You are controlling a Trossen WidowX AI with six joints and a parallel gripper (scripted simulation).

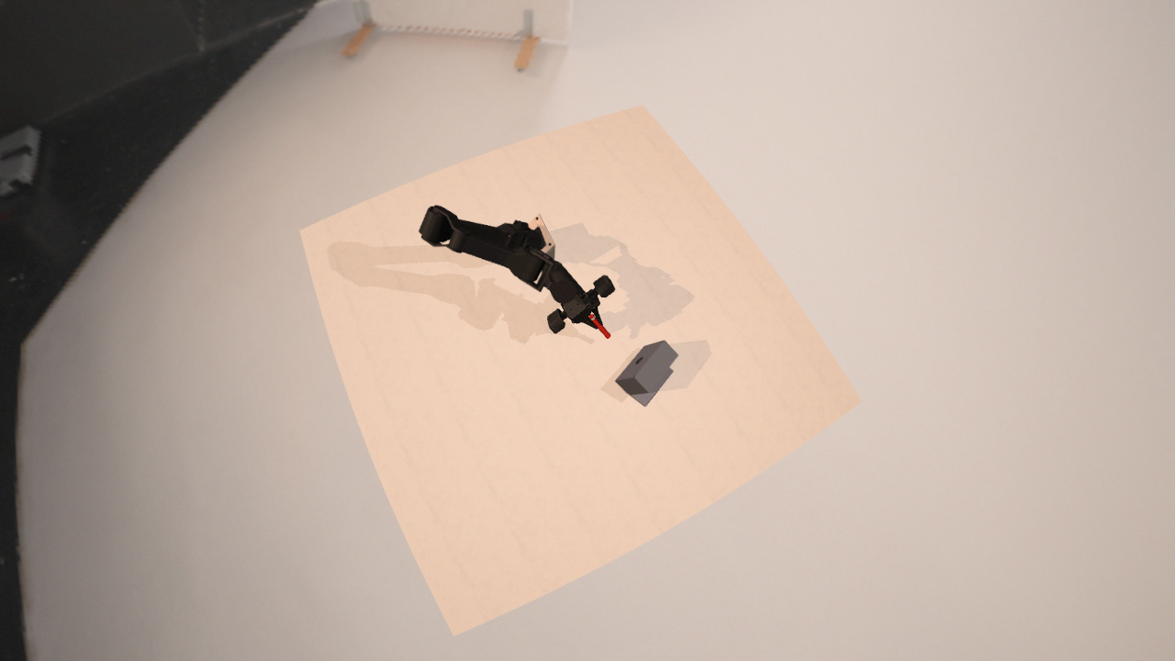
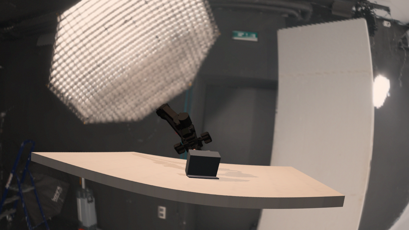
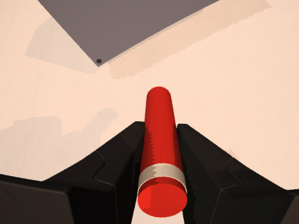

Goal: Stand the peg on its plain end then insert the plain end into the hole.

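Now: gripper tip 14 cm short of the dark grey sloped panel, 8 cm to the right of it and 3 cm above it. From my gripper tip the other things lie so: red peg 1 cm to the right, 1 cm behind, 1 cm above.
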